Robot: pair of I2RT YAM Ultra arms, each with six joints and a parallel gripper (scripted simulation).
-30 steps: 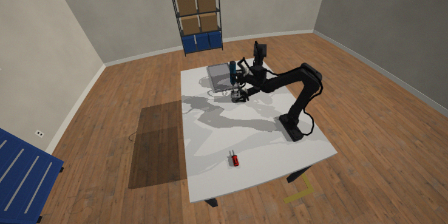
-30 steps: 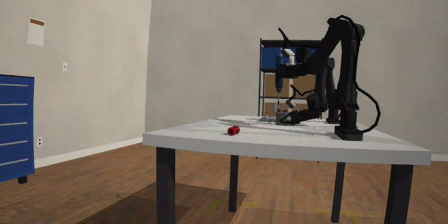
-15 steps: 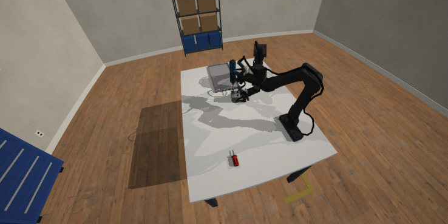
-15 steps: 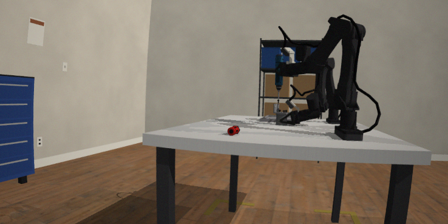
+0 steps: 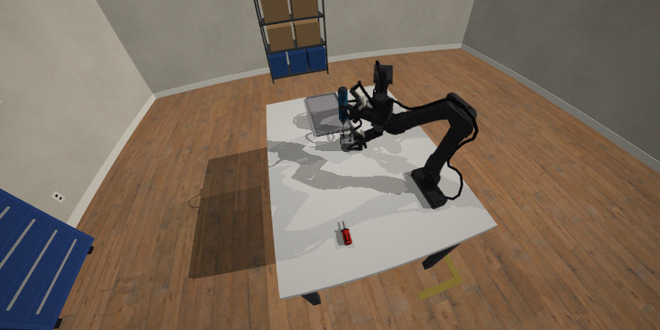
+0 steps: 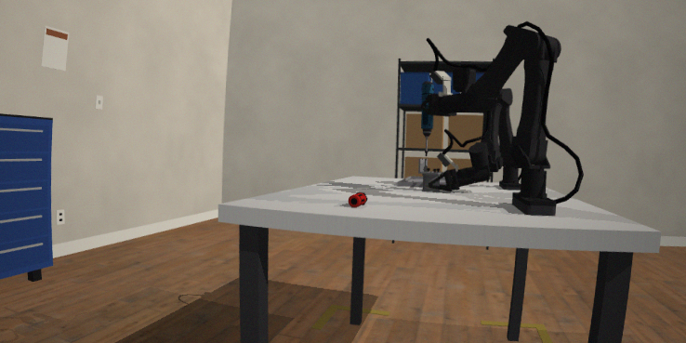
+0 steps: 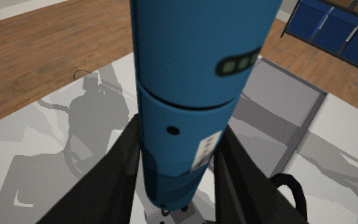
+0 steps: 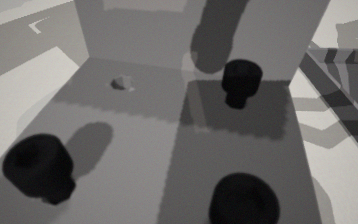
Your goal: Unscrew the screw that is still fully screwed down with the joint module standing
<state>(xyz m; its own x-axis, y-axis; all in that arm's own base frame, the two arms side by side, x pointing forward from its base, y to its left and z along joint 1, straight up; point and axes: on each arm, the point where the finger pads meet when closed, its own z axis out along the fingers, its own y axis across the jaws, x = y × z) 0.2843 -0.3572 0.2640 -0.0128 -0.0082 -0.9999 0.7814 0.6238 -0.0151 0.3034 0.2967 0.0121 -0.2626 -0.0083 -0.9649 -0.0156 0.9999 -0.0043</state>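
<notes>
Now: the joint module 10 mm above my right hand. The rest, counted from my right hand: bit 130 mm above, 20 mm ahead, 10 mm to the left; flat grey tray 340 mm to the right, 40 mm ahead, 20 mm below; grey bracket 50 mm above.
</notes>
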